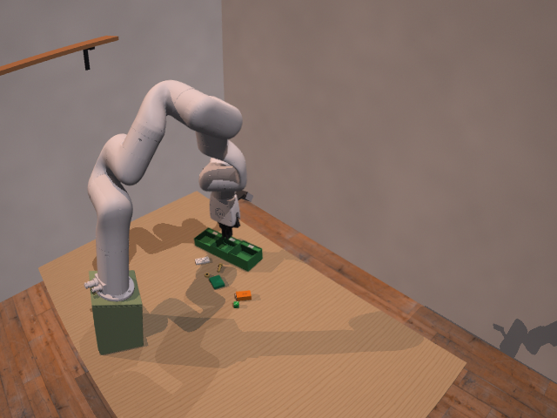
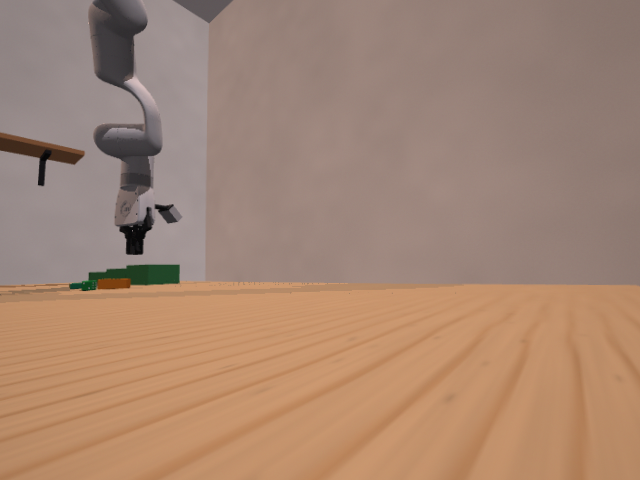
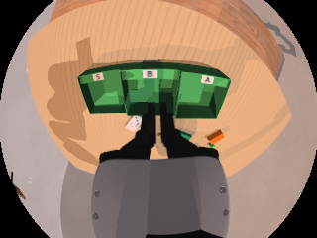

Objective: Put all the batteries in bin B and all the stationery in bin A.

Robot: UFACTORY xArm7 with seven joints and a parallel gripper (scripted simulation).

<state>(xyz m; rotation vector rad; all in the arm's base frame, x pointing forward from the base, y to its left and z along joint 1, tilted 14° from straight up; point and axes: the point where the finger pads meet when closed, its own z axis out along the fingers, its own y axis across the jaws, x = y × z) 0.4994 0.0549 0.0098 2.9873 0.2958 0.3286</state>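
Right now the tray is 7 cm below my hand and 1 cm to the left of it. Also, from my hand: white flat thing: 10 cm behind, 9 cm below, 4 cm to the left; orange block: 19 cm to the right, 13 cm behind, 9 cm below; flat green block: 14 cm behind, 9 cm below, 8 cm to the right.
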